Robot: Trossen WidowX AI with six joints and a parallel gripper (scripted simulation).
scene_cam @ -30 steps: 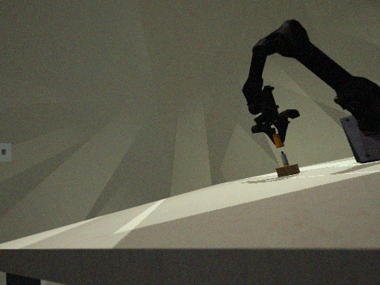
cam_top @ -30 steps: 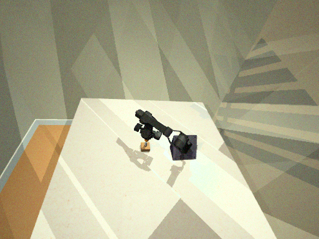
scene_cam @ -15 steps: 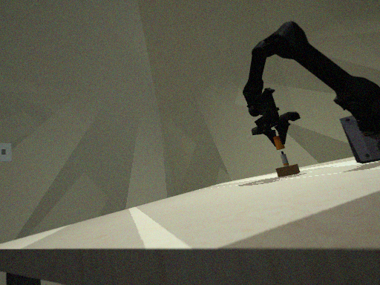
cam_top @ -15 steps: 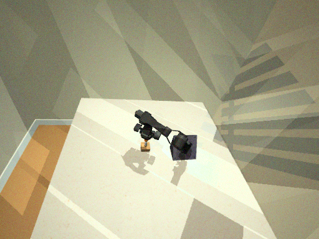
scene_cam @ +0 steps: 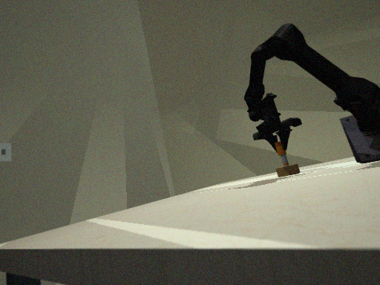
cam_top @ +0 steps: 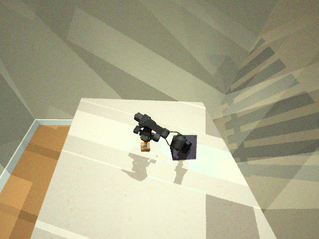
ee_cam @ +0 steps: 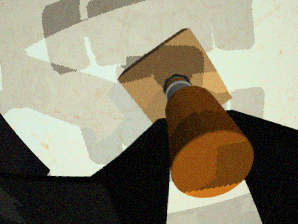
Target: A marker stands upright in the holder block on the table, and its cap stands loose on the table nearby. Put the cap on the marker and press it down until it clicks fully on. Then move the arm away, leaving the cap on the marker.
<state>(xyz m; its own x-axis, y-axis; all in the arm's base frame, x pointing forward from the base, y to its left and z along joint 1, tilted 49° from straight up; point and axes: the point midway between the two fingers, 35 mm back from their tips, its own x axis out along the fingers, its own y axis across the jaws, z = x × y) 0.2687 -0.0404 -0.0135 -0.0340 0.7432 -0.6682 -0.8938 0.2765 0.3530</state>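
Now: the orange cap 10 mm above my gripper tip. Round my gripper tip: tan holder block (70 mm below).
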